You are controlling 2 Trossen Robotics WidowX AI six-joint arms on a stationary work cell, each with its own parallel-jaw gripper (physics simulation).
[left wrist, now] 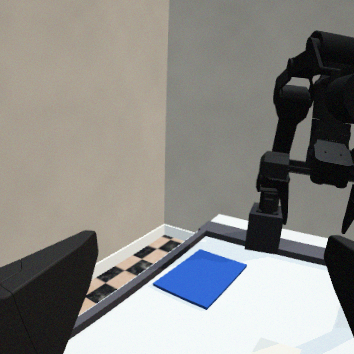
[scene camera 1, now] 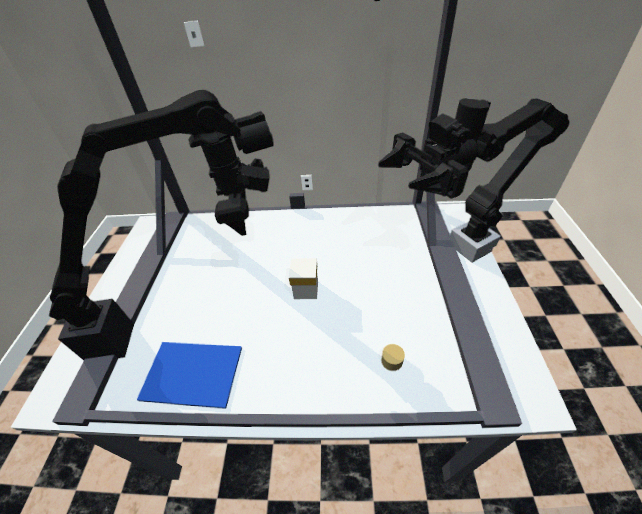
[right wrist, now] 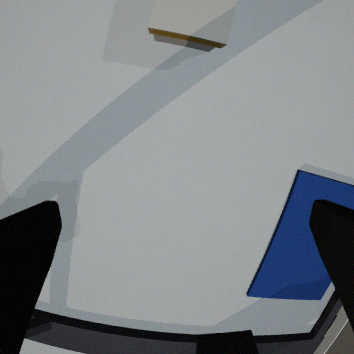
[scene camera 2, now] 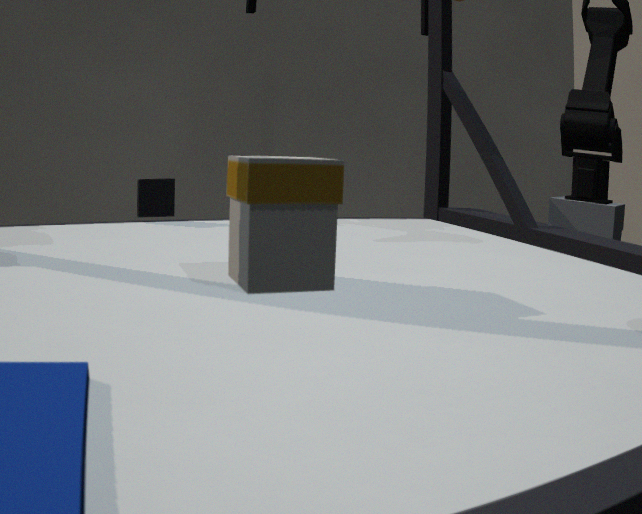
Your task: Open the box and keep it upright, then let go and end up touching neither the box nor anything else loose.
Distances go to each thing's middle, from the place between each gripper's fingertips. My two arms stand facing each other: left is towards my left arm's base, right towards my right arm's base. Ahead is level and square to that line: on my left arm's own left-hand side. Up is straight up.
My left hand is 470 mm past the dark block (scene camera 2: 155, 197), 340 mm above it and 120 mm to the left of it. Round my left hand: flat blue square (scene camera 2: 51, 398) (510 mm to the right, 370 mm below, 70 mm ahead).
The flat blue square lies 19 cm ahead of my right hand, 21 cm to the right of it and 25 cm below it. The rest, counted from my right hand: dark block (35 cm behind, 18 cm to the left, 22 cm below).
